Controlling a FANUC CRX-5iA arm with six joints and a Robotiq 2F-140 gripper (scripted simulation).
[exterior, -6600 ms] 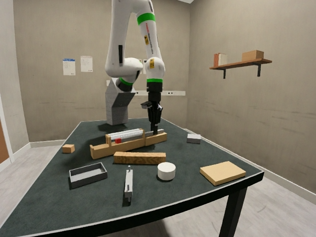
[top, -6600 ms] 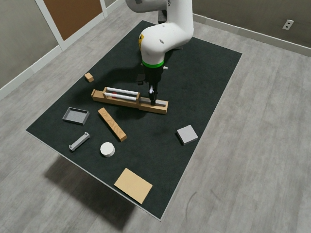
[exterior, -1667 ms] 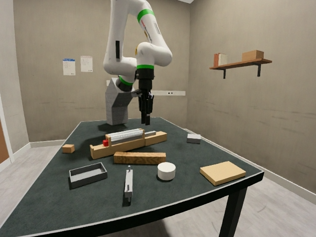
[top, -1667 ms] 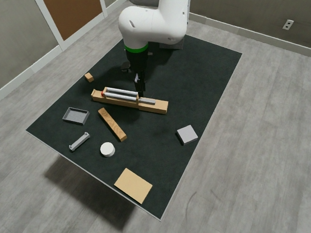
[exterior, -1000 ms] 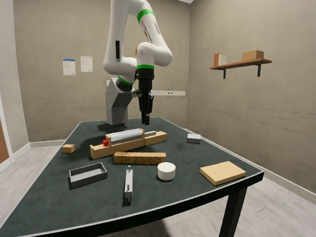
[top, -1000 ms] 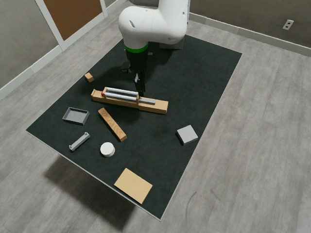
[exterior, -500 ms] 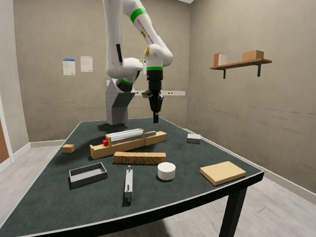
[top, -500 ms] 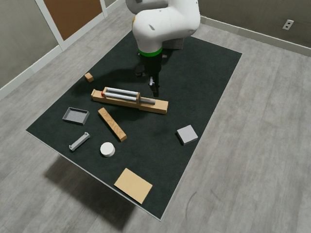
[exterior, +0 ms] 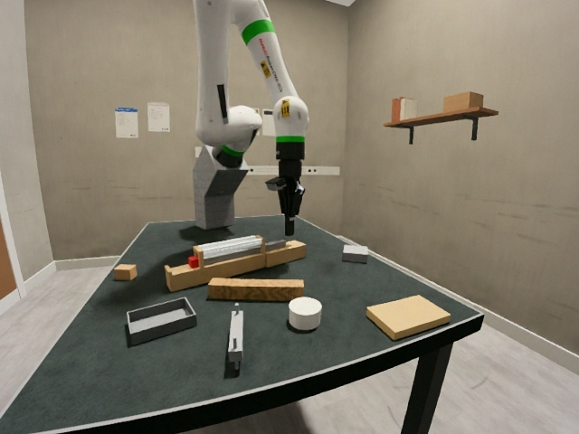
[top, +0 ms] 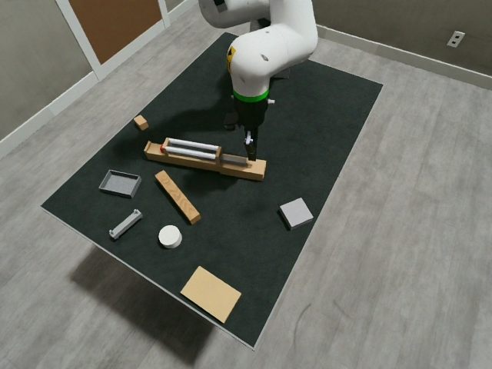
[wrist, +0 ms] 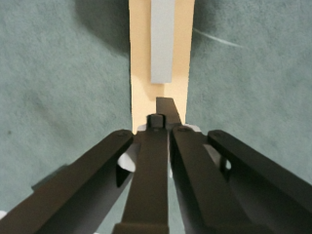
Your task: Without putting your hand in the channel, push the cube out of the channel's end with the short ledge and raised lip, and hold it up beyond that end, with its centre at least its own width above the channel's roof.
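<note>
My hand is 140 mm short of the red cube, 290 mm to the left of it and 50 mm above it. From my hand the other things lie so: grey square block 50 mm ahead, 220 mm to the left, 100 mm below; then wooden beam 250 mm ahead, 140 mm to the right, 90 mm below; then grey stick 40 mm ahead, 80 mm to the right, 60 mm below.
</note>
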